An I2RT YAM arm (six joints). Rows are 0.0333 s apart.
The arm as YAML. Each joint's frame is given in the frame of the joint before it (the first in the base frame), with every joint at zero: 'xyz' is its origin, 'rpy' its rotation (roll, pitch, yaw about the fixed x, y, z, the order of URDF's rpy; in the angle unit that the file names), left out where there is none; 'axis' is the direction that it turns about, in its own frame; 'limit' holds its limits. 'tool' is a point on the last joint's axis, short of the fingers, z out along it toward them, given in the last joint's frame.
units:
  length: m
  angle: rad
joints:
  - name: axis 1
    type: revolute
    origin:
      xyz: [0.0, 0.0, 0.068]
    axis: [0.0, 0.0, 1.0]
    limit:
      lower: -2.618
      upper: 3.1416
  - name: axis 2
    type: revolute
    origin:
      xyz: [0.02, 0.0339, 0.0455]
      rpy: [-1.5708, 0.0, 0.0]
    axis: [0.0, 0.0, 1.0]
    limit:
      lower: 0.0
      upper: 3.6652
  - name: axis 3
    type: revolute
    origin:
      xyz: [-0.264, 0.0, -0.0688]
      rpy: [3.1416, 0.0, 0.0]
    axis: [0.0, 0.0, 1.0]
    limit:
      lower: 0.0
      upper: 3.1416
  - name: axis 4
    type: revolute
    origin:
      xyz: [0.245, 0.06, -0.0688]
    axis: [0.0, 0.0, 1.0]
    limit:
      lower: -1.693
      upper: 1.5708
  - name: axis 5
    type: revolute
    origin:
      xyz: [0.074, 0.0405, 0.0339]
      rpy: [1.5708, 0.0, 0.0]
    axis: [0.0, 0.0, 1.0]
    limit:
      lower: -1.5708
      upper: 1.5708
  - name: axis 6
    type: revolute
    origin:
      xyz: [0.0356, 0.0, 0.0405]
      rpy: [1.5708, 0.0, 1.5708]
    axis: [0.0, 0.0, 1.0]
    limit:
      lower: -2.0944
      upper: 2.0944
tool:
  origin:
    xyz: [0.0, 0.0, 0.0]
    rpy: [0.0, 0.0, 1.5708]
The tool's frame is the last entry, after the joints.
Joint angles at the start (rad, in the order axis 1, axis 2, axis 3, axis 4, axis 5, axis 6):
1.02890, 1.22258, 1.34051, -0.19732, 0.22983, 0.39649
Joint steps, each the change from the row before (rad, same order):
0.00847, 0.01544, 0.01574, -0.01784, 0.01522, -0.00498
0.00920, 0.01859, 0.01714, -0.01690, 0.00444, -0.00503
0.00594, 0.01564, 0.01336, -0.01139, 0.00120, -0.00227
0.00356, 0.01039, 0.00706, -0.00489, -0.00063, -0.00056
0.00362, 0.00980, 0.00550, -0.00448, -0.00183, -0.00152
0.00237, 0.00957, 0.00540, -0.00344, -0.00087, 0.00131
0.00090, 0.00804, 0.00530, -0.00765, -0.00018, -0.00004
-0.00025, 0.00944, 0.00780, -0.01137, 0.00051, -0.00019
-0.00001, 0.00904, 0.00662, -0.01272, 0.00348, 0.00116
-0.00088, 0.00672, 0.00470, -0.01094, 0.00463, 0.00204
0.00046, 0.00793, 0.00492, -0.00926, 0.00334, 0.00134
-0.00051, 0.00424, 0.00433, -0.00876, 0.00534, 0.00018
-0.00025, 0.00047, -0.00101, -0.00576, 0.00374, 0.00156
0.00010, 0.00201, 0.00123, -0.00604, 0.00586, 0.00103
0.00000, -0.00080, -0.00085, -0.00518, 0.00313, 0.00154
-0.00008, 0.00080, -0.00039, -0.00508, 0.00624, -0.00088
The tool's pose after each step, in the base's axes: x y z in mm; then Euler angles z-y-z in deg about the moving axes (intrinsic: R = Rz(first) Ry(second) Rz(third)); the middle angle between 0 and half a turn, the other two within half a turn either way. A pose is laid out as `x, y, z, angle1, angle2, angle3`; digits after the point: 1 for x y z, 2 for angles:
148.8, 235.0, 441.0, 45.33, 95.39, 21.08
149.0, 240.2, 440.2, 45.58, 96.40, 20.51
149.6, 244.5, 439.5, 45.83, 97.16, 20.17
150.1, 247.5, 438.6, 46.05, 97.61, 20.03
150.5, 250.4, 437.3, 46.35, 98.10, 19.83
151.1, 253.1, 436.2, 46.52, 98.53, 19.80
151.9, 255.1, 435.0, 46.56, 99.11, 19.65
153.1, 257.1, 433.9, 46.48, 99.83, 19.45
154.3, 258.9, 432.3, 46.24, 100.66, 19.26
155.4, 260.1, 430.8, 45.88, 101.36, 19.13
156.4, 261.8, 429.3, 45.67, 102.03, 18.98
157.1, 262.4, 428.7, 45.30, 102.49, 18.79
157.3, 262.3, 427.6, 45.05, 102.88, 18.71
157.6, 262.5, 426.8, 44.68, 103.23, 18.58
157.5, 262.2, 426.2, 44.48, 103.51, 18.54
157.8, 262.1, 425.3, 44.08, 103.83, 18.30

